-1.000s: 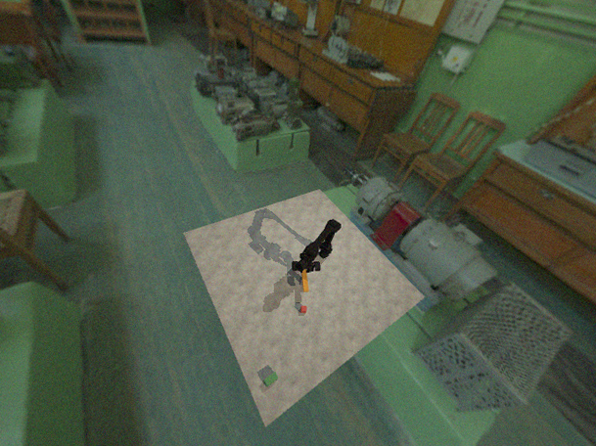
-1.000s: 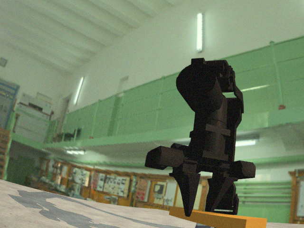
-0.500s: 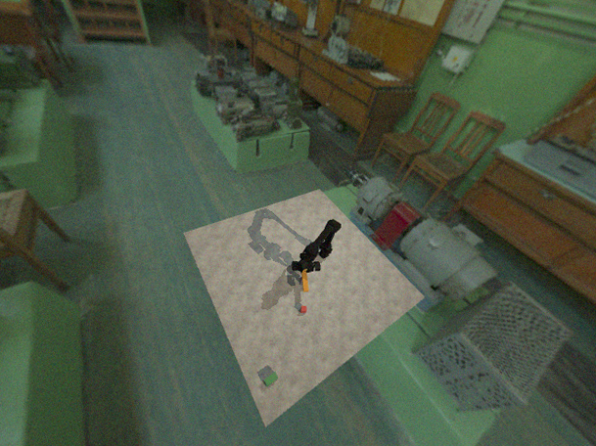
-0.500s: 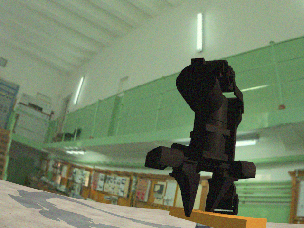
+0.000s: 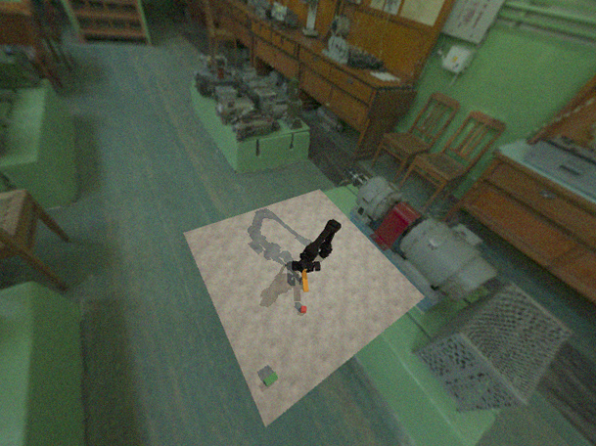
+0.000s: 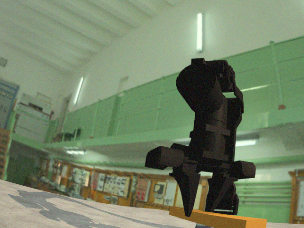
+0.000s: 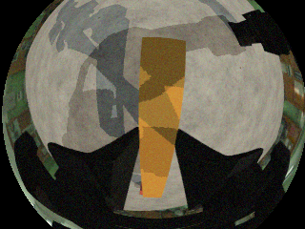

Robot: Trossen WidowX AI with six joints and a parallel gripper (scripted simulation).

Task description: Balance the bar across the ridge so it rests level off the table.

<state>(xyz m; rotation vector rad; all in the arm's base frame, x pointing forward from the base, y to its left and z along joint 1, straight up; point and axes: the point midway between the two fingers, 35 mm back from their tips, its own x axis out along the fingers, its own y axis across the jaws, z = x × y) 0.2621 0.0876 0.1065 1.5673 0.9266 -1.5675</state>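
Right now the orange bar is 20 mm to the left of my gripper tip and 10 mm ahead of it. Round my gripper tip: red ball 200 mm to the left, 130 mm ahead, 60 mm below.
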